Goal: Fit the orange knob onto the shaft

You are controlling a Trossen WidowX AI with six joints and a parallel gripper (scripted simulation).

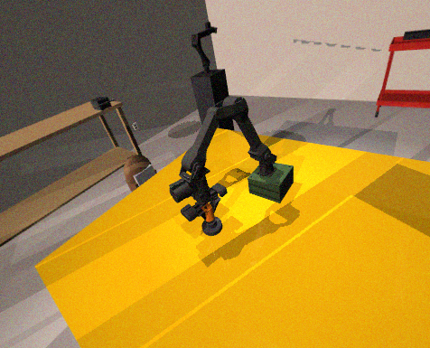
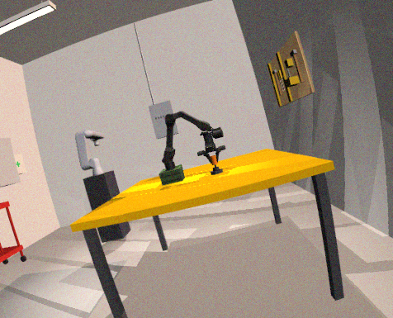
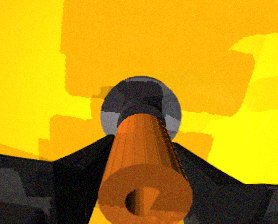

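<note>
Right now my gripper tip is 20 mm below the orange knob. From my gripper tip the other things lie so: pedestal 40 mm below.
</note>
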